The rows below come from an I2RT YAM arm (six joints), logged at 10 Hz.
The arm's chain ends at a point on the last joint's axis. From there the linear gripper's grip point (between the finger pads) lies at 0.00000 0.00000 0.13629 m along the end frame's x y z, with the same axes.
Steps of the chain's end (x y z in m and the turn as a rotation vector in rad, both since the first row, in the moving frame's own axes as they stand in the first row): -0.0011 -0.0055 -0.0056 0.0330 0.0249 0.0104; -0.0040 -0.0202 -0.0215 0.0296 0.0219 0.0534; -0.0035 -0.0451 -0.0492 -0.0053 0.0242 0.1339; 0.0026 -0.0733 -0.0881 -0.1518 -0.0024 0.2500; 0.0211 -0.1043 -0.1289 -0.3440 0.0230 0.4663; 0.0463 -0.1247 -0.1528 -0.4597 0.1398 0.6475
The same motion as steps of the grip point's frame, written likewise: 0.0023 -0.0100 -0.0057 0.0330 0.0249 0.0104; -0.0009 -0.0242 -0.0216 0.0296 0.0219 0.0534; -0.0003 -0.0442 -0.0492 -0.0053 0.0242 0.1339; -0.0003 -0.0529 -0.0897 -0.1518 -0.0024 0.2500; 0.0134 -0.0593 -0.1368 -0.3440 0.0230 0.4663; 0.0441 -0.0628 -0.1677 -0.4597 0.1398 0.6475
